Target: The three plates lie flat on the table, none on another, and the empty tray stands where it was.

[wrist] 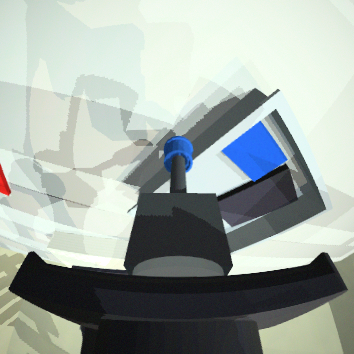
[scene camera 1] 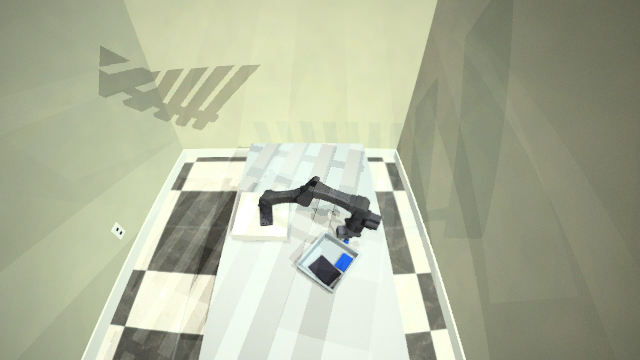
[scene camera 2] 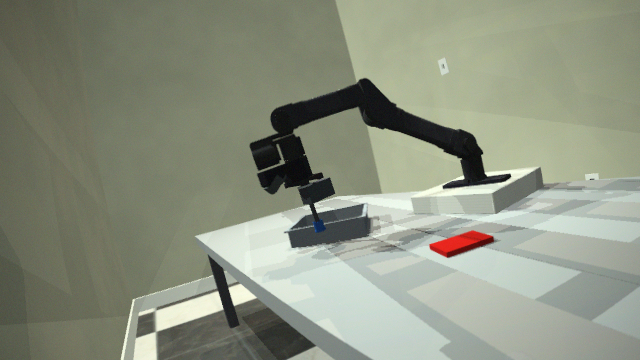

Scene:
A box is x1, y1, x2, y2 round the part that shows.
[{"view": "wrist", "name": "my suction cup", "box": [8, 135, 347, 353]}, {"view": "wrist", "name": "blue plate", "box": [221, 120, 286, 180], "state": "on a grey tray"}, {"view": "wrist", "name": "black plate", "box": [216, 163, 297, 226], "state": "on a grey tray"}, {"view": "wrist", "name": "grey tray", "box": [126, 87, 331, 253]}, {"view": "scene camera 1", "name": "grey tray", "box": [295, 230, 361, 293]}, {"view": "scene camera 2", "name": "my suction cup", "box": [284, 155, 334, 232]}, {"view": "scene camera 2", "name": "red plate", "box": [429, 231, 493, 257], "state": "on the table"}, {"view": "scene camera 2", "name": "grey tray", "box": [284, 202, 367, 247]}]

